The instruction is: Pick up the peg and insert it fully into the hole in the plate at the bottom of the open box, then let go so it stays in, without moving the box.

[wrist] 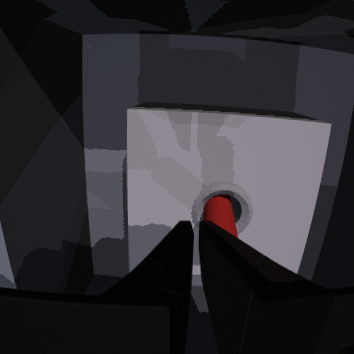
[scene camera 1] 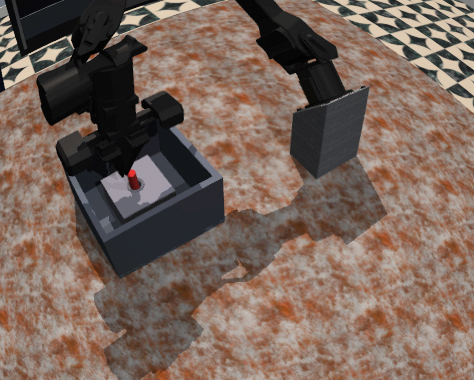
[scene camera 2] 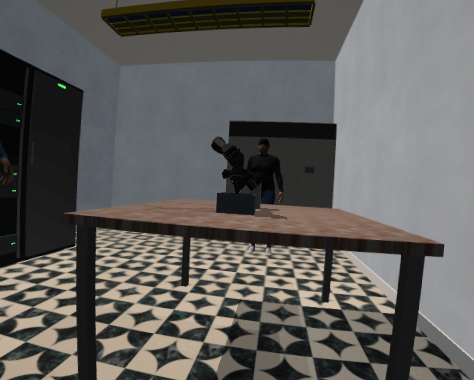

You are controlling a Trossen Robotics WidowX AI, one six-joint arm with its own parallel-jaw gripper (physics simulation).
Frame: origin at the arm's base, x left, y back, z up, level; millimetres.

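Seen in the pictures: gripper, fingertip midpoint: (wrist: 193, 231) (scene camera 1: 123, 174); arm's base, origin of the base link: (scene camera 1: 329, 99) (scene camera 2: 255, 188).
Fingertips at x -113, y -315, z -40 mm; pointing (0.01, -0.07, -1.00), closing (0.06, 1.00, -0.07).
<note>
Offsets run from my fingertips to a thing's top centre. "spot": to the spot under its first point. Level surfaces: height alone.
The red peg @(dx +7, dy +12, dz +1 mm) (scene camera 1: 133, 179) (wrist: 219, 215) stands partly in the hole @(spot: dx +9, dy +22, dz -40 mm) (wrist: 236, 206) of the pale plate @(dx +6, dy +13, dz -26 mm) (scene camera 1: 155, 193) (wrist: 270, 160). Its upper part sticks out, and it looks slightly tilted, with a dark gap at the hole's right side in the wrist view. The plate lies in the open dark grey box @(dx +6, dy +13, dz +11 mm) (scene camera 1: 172, 225) (scene camera 2: 235, 203). My gripper (scene camera 1: 125, 173) (wrist: 193, 231) reaches down into the box, its fingers nearly together. A narrow gap shows between them with no peg in it. The peg is beside the right finger in the wrist view, and that finger hides its top.
The box walls surround the gripper closely. In scene camera 1 a tall grey block (scene camera 1: 332, 132) stands right of the box under a dark arm section (scene camera 1: 300, 45). In scene camera 2 the table @(dz -87 mm) (scene camera 2: 320, 225) carries the box, and a person (scene camera 2: 264, 170) stands behind it.
</note>
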